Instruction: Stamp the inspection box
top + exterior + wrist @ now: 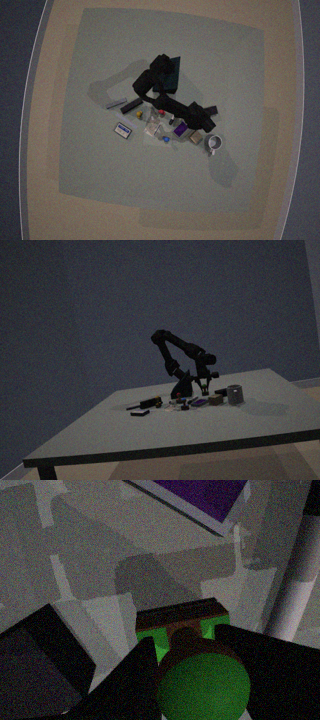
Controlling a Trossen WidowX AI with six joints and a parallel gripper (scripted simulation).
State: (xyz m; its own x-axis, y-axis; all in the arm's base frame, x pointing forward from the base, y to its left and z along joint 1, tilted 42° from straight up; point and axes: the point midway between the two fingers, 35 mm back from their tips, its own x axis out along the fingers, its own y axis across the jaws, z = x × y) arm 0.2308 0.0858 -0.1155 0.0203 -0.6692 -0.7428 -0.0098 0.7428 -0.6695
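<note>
My gripper tip is now 9 cm short of the purple ink pad, 4 cm above it and 3 cm to the left of it. Also, from my gripper tip: green-knobbed stamp right at my gripper tip; then tan block 12 cm ahead, 6 cm to the left, 2 cm below; then marker 8 cm to the right, 4 cm below, 2 cm ahead.
</note>
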